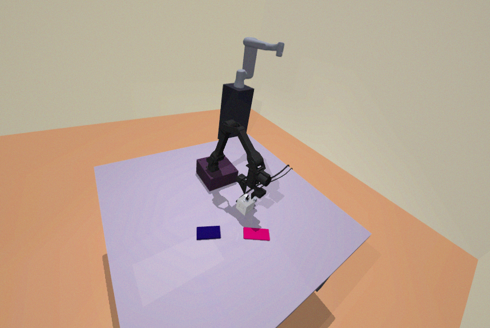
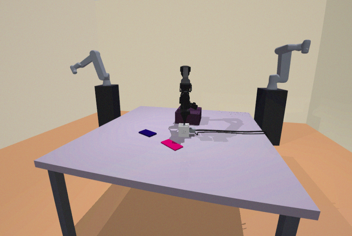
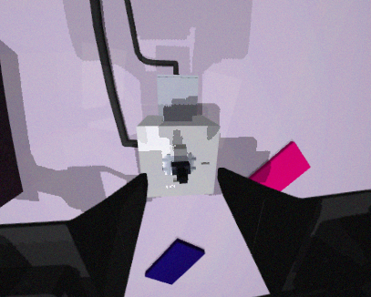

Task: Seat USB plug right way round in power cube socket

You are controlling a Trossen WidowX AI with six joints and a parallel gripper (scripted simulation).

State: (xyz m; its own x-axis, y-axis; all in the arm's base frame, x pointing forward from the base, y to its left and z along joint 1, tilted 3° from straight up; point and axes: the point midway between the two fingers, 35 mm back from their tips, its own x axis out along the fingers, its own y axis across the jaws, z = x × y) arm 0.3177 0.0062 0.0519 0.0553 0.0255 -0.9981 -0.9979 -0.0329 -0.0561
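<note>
My gripper tip is now 10 mm to the left of the grey socket and 40 mm above it. Also, from my gripper tip: dark blue card 10 mm behind, 280 mm to the right, 100 mm below; then magenta card 160 mm ahead, 80 mm to the right, 100 mm below; then dark USB plug 20 mm below.
</note>
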